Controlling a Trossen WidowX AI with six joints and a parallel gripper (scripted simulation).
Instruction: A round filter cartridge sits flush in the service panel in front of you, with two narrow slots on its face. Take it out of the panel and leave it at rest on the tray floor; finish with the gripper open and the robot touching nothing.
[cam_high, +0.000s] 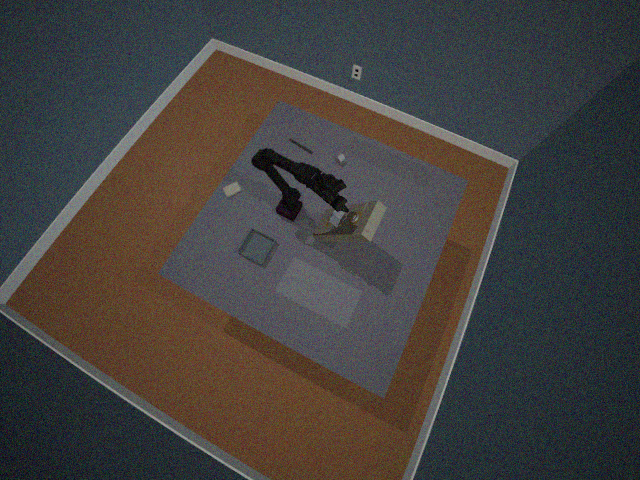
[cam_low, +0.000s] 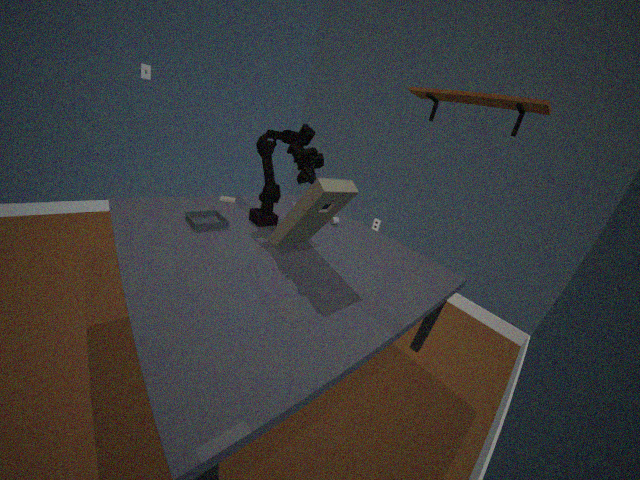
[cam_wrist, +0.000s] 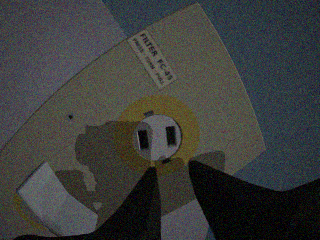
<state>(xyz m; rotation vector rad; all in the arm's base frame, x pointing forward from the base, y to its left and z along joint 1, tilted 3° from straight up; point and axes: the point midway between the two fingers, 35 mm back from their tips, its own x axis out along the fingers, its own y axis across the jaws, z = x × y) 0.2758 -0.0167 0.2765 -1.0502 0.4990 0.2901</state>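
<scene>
The white round filter cartridge lies 60 mm ahead of my gripper tip and 50 mm below it. Round my gripper tip: cream service panel: 10 mm ahead, 120 mm below; then small cream block: 680 mm behind, 30 mm to the right, 290 mm below; then dark square tray: 380 mm behind, 270 mm to the right, 290 mm below.
</scene>
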